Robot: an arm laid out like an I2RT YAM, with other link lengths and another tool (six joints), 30 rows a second.
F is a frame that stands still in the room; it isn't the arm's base.
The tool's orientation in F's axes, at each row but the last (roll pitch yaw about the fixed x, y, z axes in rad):
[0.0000 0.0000 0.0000]
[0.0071 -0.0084 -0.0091]
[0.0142 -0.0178 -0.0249]
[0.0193 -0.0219 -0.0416]
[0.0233 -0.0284 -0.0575]
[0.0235 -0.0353 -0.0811]
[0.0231 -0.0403 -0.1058]
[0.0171 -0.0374 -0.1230]
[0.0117 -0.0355 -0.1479]
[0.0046 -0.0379 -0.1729]
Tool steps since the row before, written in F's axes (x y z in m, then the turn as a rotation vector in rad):
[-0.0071 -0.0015 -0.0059 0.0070 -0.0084 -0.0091]
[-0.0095 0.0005 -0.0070 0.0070 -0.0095 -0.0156]
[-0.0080 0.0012 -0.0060 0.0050 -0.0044 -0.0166]
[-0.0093 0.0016 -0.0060 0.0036 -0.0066 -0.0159]
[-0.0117 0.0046 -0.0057 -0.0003 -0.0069 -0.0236]
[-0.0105 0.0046 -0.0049 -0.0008 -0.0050 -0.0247]
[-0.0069 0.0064 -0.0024 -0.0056 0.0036 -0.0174]
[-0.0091 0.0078 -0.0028 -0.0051 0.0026 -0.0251]
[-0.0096 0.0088 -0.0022 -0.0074 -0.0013 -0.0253]
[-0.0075 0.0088 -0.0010 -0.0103 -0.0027 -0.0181]
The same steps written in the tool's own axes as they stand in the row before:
[-0.0071 -0.0015 -0.0059 0.0070 -0.0084 -0.0091]
[-0.0096 0.0004 -0.0069 0.0070 -0.0095 -0.0156]
[-0.0081 0.0009 -0.0059 0.0048 -0.0045 -0.0166]
[-0.0095 0.0011 -0.0058 0.0035 -0.0068 -0.0159]
[-0.0121 0.0038 -0.0054 -0.0006 -0.0075 -0.0234]
[-0.0110 0.0036 -0.0046 -0.0013 -0.0056 -0.0245]
[-0.0076 0.0056 -0.0022 -0.0066 0.0026 -0.0172]
[-0.0101 0.0066 -0.0025 -0.0063 0.0015 -0.0249]
[-0.0109 0.0073 -0.0019 -0.0080 -0.0027 -0.0250]
[-0.0089 0.0074 -0.0007 -0.0104 -0.0045 -0.0177]

